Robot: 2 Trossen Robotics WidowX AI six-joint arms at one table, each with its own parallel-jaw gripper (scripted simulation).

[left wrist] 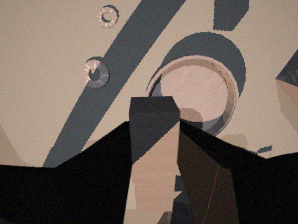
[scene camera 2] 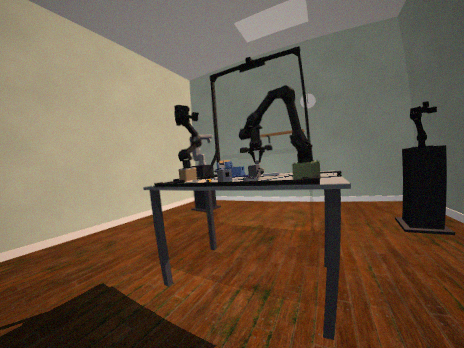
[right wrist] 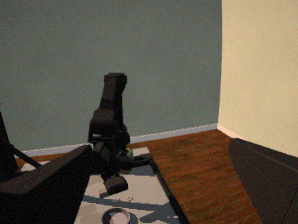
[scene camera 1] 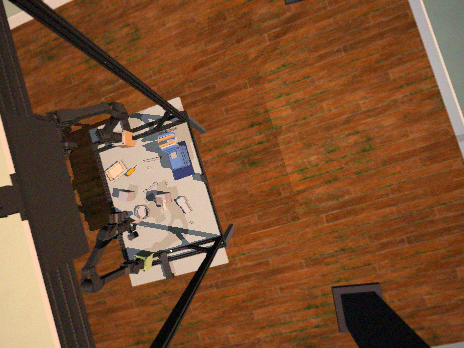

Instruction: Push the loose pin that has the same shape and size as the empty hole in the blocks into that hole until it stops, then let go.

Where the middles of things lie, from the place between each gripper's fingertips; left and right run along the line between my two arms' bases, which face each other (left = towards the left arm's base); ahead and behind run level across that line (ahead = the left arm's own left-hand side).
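The grey square pin (left wrist: 154, 121) is 2 cm behind my left hand, 1 cm to the right of it and 3 cm below it. As for the round dish (left wrist: 205, 91), my left gripper is 12 cm above it and 5 cm to the left of it.
The round dish is 9 cm behind my right hand, 39 cm to the left of it and 48 cm below it. With the grey square pin, my right gripper is 10 cm past it, 43 cm to the right of it and 38 cm above it.
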